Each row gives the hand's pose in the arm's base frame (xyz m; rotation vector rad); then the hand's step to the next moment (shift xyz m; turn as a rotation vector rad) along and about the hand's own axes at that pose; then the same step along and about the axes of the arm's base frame.
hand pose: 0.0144 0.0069 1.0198 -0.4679 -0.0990 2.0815
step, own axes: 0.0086 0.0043 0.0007 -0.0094 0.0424 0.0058
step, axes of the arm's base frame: -0.0077 0.0050 -0.0029 -0.0320 -0.0298 -0.0027
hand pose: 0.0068 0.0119 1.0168 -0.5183 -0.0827 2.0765
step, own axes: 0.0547 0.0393 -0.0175 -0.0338 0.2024 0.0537
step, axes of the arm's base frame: -0.0492 0.0217 -0.0441 -0.1681 -0.1291 0.0070
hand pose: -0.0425 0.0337 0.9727 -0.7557 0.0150 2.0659
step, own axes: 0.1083 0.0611 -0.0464 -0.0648 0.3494 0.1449
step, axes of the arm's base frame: -0.0665 0.0325 -0.1101 -0.3141 -0.2128 0.0578
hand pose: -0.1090 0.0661 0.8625 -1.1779 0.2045 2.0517
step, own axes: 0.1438 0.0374 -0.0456 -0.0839 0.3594 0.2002
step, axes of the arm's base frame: -0.0370 0.0277 -0.1484 -0.3526 -0.2038 0.1021
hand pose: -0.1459 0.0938 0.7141 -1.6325 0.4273 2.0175
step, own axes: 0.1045 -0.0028 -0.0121 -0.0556 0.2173 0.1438
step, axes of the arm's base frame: -0.0044 0.0153 -0.1040 -0.2309 -0.1119 0.0717
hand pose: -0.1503 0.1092 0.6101 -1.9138 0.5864 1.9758
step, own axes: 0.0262 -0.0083 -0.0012 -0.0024 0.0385 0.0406
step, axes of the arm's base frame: 0.0040 0.0053 -0.0267 -0.0543 -0.0126 0.0055
